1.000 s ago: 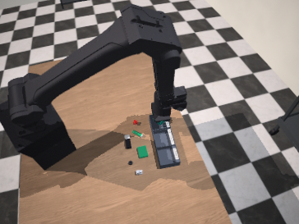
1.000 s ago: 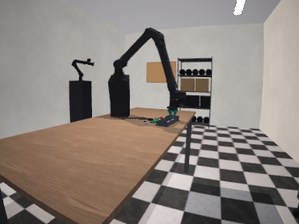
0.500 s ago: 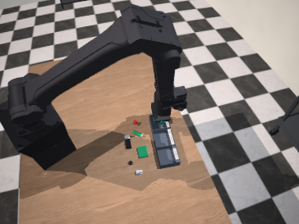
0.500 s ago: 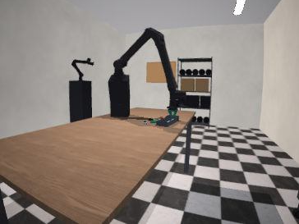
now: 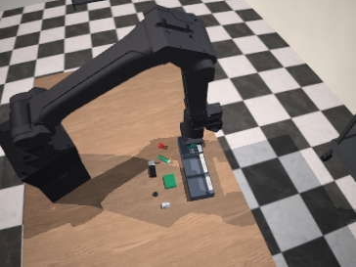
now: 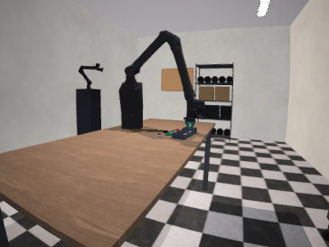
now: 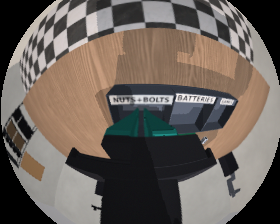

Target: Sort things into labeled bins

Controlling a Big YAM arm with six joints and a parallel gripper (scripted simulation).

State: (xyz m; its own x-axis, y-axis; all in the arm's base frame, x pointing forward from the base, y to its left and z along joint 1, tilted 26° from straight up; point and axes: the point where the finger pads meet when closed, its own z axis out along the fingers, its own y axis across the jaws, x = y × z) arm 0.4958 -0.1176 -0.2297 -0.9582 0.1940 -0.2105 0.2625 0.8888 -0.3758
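Right now my hand is 100 mm past the red die, 60 mm to the right of it and 20 mm above it. Round my hand: green battery 110 mm behind, 20 mm below; bin row 80 mm to the right, 20 mm behind, 10 mm below; flat green square 130 mm behind, 90 mm to the right, 20 mm below.
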